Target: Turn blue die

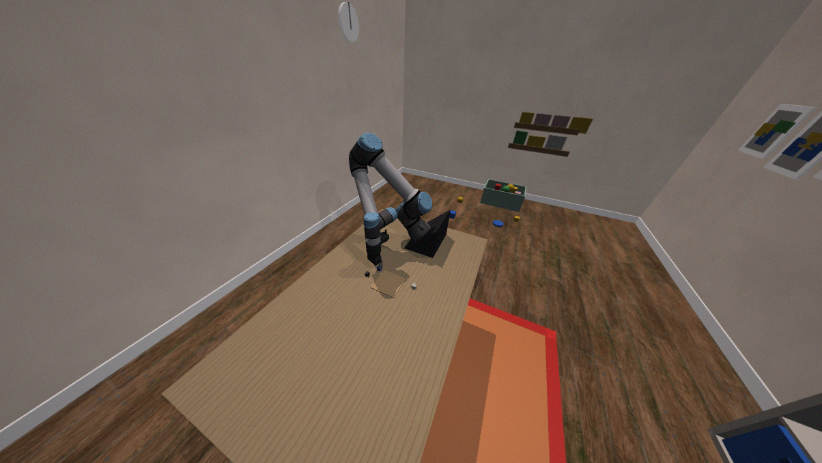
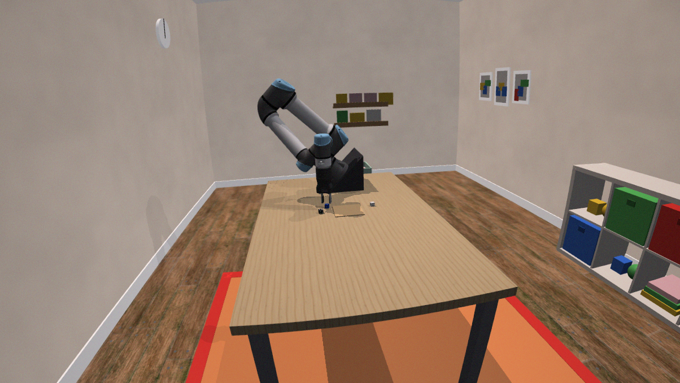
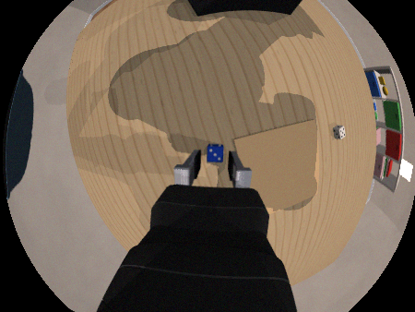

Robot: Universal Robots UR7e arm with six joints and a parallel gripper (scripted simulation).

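My hand is 4 cm above the blue die. The rest, counted from my hand: tan mat 6 cm ahead, 10 cm to the left, 4 cm below; white die 3 cm ahead, 23 cm to the left, 4 cm below; black die 6 cm ahead, 4 cm to the right, 4 cm below.
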